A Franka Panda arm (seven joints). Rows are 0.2 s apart.
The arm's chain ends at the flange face. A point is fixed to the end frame.
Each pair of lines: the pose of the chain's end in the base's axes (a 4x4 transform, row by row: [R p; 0 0 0 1], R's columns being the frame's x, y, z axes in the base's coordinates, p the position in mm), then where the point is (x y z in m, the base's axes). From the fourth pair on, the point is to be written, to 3 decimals.
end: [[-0.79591 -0.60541 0.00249 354.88], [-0.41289 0.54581 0.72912 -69.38], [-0.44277 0.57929 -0.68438 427.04], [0 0 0 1]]
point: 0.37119 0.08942 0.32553
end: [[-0.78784 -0.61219 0.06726 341.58], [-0.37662 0.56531 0.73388 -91.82], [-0.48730 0.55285 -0.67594 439.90], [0 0 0 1]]
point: 0.36950 0.06700 0.34097
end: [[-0.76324 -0.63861 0.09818 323.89], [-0.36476 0.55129 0.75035 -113.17], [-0.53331 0.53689 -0.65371 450.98], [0 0 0 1]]
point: 0.35623 0.04805 0.35743
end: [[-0.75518 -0.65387 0.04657 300.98], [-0.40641 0.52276 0.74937 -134.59], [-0.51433 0.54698 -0.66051 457.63], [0 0 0 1]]
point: 0.323 0.027 0.362
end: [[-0.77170 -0.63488 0.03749 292.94], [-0.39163 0.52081 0.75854 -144.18], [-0.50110 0.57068 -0.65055 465.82], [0 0 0 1]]
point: 0.314 0.019 0.372
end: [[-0.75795 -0.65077 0.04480 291.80], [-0.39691 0.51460 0.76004 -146.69], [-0.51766 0.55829 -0.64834 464.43], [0 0 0 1]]
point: 0.314 0.017 0.372
